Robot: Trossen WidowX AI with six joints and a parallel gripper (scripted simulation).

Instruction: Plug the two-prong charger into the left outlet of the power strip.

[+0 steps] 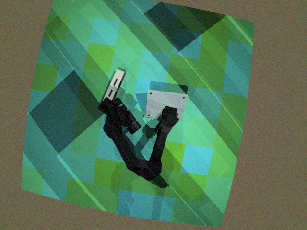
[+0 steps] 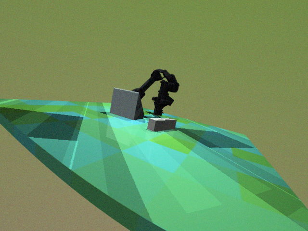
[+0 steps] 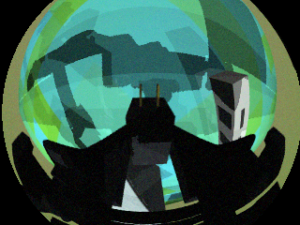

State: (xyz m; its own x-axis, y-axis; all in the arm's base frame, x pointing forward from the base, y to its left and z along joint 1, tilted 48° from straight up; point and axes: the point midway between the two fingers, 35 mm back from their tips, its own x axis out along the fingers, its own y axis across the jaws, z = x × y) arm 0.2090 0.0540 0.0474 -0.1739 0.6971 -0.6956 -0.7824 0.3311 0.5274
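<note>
Right now my gripper tip is 1 cm to the right of the dark charger, 1 cm below it and 1 cm short of it.
</note>
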